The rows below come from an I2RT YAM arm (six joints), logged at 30 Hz.
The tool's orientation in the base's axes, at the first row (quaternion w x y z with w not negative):
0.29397 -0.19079 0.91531 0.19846
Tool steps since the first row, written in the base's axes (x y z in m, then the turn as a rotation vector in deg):
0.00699 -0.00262 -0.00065 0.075 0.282 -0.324
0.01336 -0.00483 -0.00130 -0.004 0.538 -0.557
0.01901 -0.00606 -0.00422 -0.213 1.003 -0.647
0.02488 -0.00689 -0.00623 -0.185 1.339 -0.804
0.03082 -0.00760 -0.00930 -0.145 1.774 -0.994
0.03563 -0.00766 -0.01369 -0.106 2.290 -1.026
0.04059 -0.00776 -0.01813 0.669 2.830 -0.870
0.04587 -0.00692 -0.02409 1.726 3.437 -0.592
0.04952 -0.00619 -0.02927 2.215 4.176 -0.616
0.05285 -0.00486 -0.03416 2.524 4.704 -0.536
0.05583 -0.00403 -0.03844 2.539 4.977 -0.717
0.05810 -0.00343 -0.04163 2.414 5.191 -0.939
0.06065 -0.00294 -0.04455 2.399 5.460 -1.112
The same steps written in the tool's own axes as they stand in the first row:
-0.00426 -0.00564 0.00247 0.077 0.123 0.411
-0.00816 -0.01065 0.00485 0.220 0.318 0.671
-0.01034 -0.01506 0.00907 0.325 0.788 0.863
-0.01334 -0.01900 0.01289 0.322 1.020 1.153
-0.01577 -0.02314 0.01760 0.307 1.323 1.520
-0.01669 -0.02654 0.02308 0.177 1.735 1.808
-0.01769 -0.03005 0.02865 -0.629 1.871 2.306
-0.01820 -0.03329 0.03595 -1.738 1.963 2.875
-0.01795 -0.03568 0.04186 -2.264 2.356 3.471
-0.01777 -0.03733 0.04769 -2.669 2.680 3.805
-0.01758 -0.03909 0.05267 -2.633 2.860 4.077
-0.01747 -0.04044 0.05639 -2.452 3.044 4.287
-0.01772 -0.04194 0.05999 -2.397 3.235 4.538

